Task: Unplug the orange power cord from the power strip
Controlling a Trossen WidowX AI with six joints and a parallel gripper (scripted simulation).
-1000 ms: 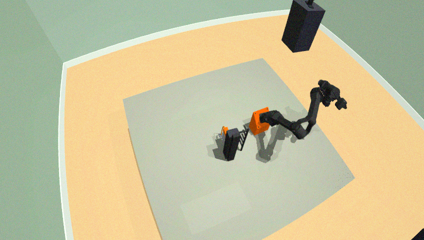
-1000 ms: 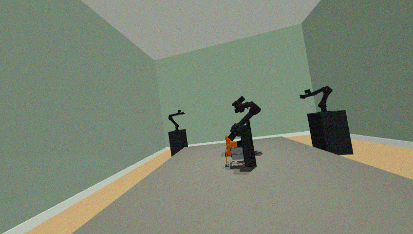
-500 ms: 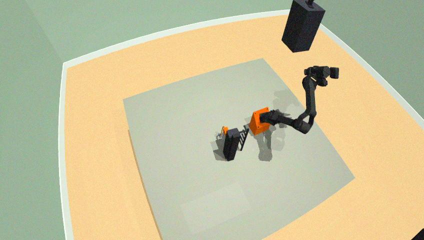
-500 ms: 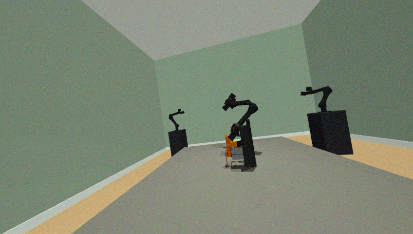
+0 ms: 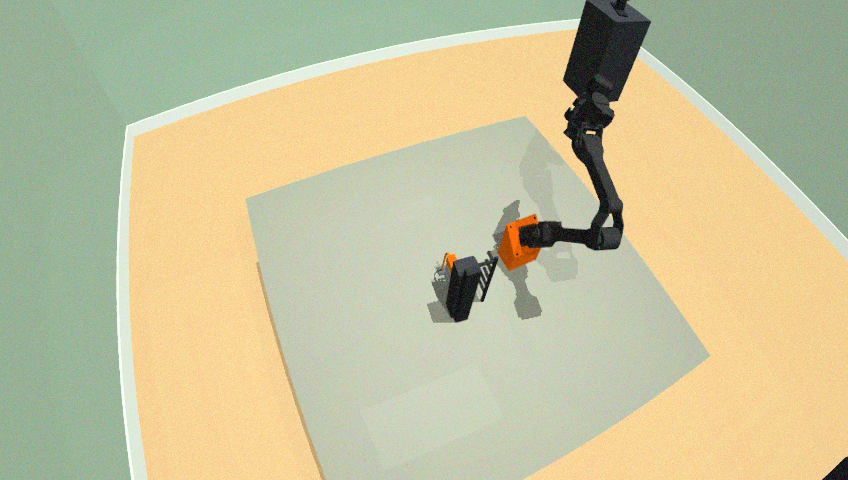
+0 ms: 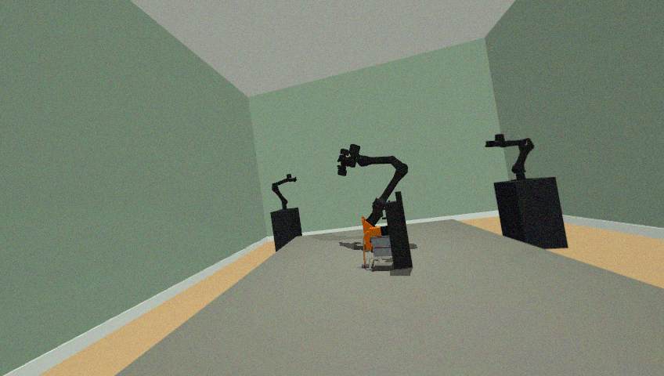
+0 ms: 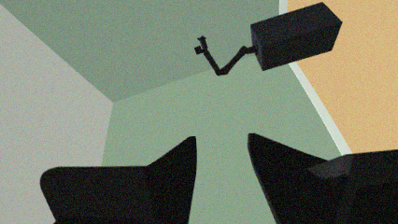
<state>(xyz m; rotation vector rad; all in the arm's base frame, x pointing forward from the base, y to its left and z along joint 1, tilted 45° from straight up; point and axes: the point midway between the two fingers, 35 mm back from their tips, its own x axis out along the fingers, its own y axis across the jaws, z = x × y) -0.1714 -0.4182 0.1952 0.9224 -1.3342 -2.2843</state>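
My gripper tip is 51 cm short of the orange plug, 23 cm to the right of it and 39 cm above it. Round my gripper tip: dark upright block: 51 cm ahead, 33 cm to the left, 40 cm below.
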